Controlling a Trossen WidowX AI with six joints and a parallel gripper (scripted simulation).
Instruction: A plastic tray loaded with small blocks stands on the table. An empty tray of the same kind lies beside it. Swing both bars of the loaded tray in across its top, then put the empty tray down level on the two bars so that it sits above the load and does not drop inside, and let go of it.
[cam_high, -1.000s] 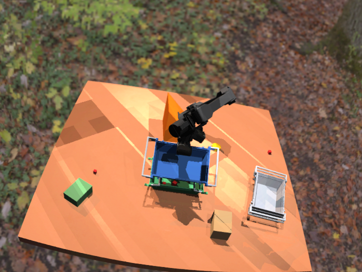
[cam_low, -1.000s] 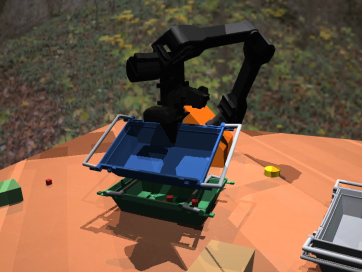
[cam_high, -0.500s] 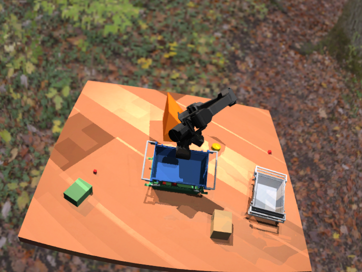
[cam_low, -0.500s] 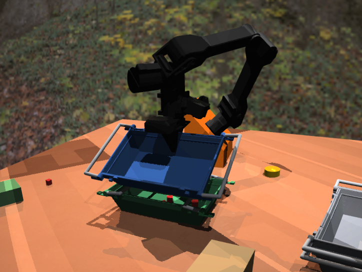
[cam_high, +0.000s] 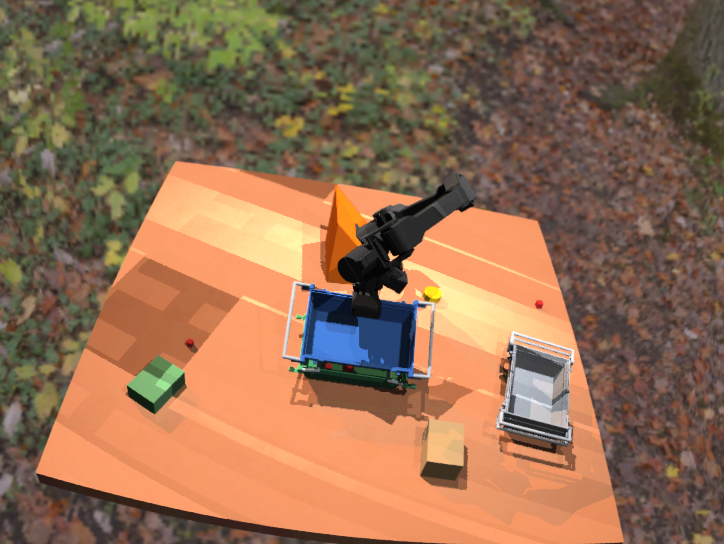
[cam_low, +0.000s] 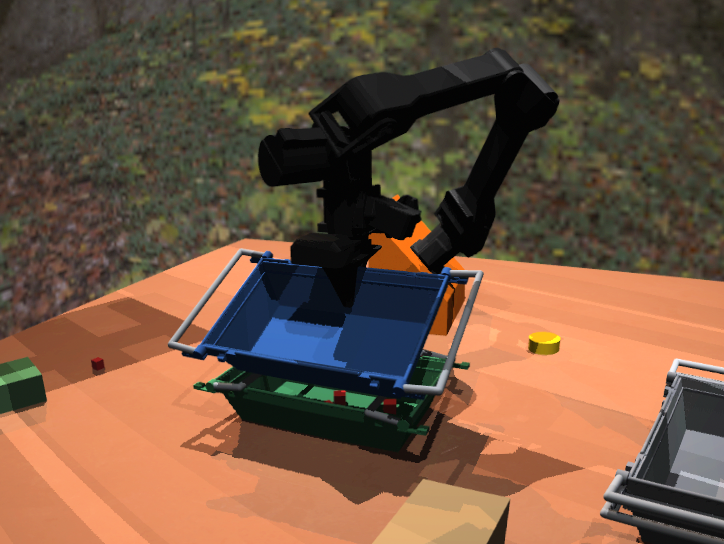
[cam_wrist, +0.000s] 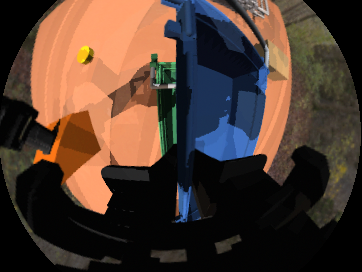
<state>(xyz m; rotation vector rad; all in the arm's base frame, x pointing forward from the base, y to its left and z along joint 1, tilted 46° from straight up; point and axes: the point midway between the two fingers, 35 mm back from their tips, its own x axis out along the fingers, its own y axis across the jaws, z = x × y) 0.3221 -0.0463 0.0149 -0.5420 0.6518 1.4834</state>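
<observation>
Right now the blue tray is 70 mm ahead of my gripper tip. From my gripper tip the other things lie so: yellow disc: 240 mm behind, 230 mm to the left, 120 mm below; then tan box: 310 mm ahead, 190 mm to the left, 100 mm below; then green box: 200 mm ahead, 450 mm to the right, 110 mm below.
</observation>
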